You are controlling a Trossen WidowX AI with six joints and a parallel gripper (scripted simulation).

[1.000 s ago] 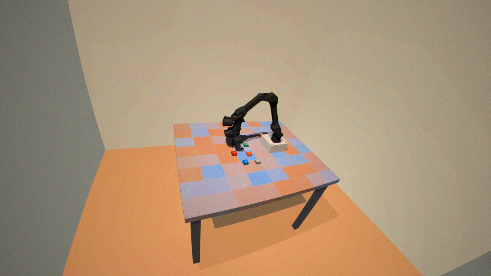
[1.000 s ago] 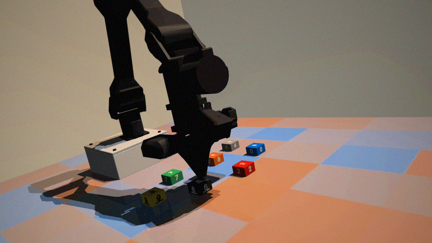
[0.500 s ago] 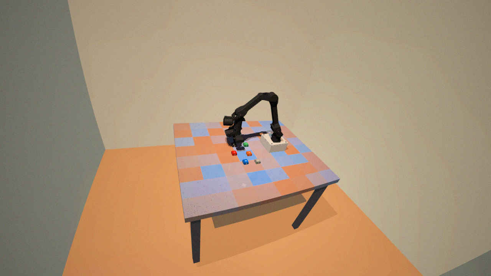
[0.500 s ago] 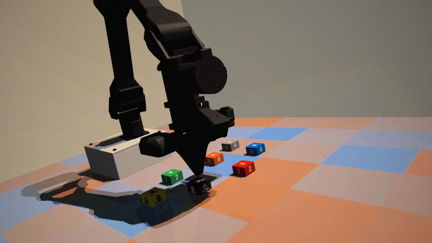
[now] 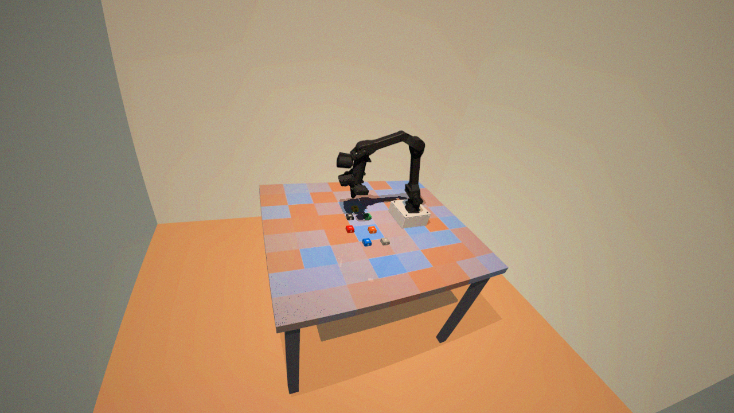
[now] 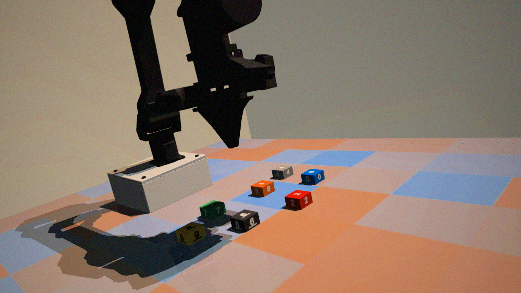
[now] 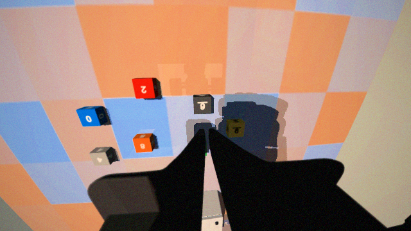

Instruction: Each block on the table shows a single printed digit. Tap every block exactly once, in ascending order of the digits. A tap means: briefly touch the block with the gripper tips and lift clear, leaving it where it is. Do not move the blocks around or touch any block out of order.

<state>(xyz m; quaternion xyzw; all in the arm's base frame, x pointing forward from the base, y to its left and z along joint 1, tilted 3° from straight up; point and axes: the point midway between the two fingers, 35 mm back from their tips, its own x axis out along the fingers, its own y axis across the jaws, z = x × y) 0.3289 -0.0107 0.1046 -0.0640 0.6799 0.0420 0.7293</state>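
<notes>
Now: gripper tip 10 cm past the green 7 block, 1 cm to the left of it and 12 cm above it. From my gripper tip the other things lie so: black 6 block 1 cm behind, 12 cm below; yellow 9 block 5 cm behind, 8 cm to the right, 12 cm below; red 2 block 1 cm ahead, 9 cm to the left, 12 cm below.
</notes>
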